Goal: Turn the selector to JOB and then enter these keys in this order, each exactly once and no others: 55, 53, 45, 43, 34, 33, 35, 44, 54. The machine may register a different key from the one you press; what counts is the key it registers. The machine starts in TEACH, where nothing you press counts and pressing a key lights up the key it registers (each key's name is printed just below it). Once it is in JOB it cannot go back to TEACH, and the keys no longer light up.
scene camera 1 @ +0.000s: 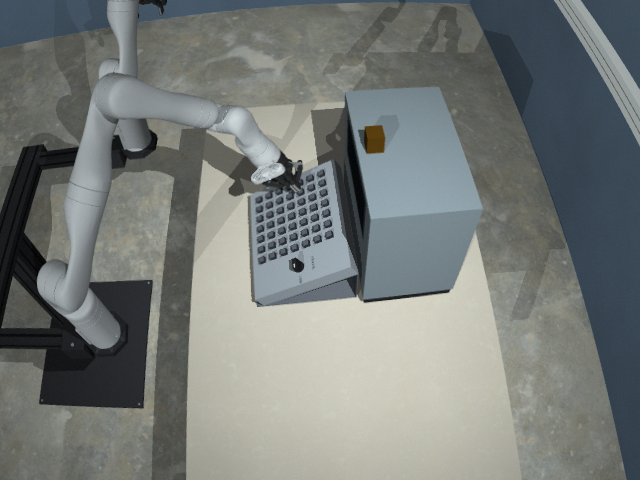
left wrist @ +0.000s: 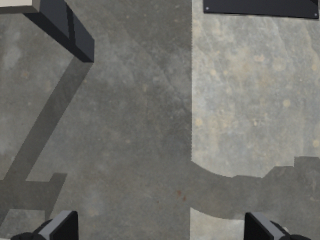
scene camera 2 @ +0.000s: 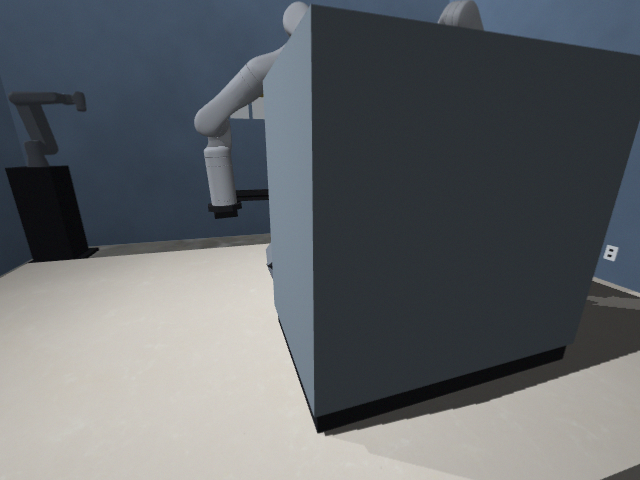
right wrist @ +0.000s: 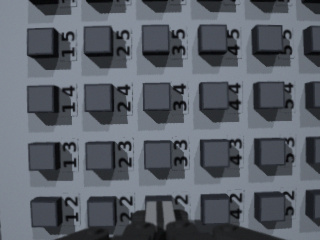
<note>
The pictures show: my right gripper and a sloped grey key panel.
</note>
